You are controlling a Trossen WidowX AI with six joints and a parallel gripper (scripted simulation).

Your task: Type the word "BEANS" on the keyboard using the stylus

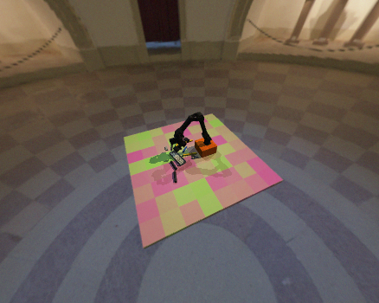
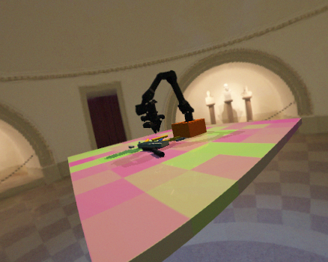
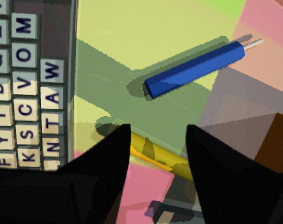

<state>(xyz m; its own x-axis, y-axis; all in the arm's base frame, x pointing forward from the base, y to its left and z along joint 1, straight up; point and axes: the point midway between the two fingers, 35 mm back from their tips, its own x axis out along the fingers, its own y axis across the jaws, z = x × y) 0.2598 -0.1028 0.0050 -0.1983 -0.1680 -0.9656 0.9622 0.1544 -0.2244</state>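
Right now the blue stylus is 80 mm behind my gripper tip, 50 mm to the right of it and 70 mm below it. Also, from my gripper tip: small grey object 120 mm ahead, 180 mm to the right, 70 mm below; then dark blue-tipped pen 20 mm ahead, 200 mm to the right, 70 mm below.
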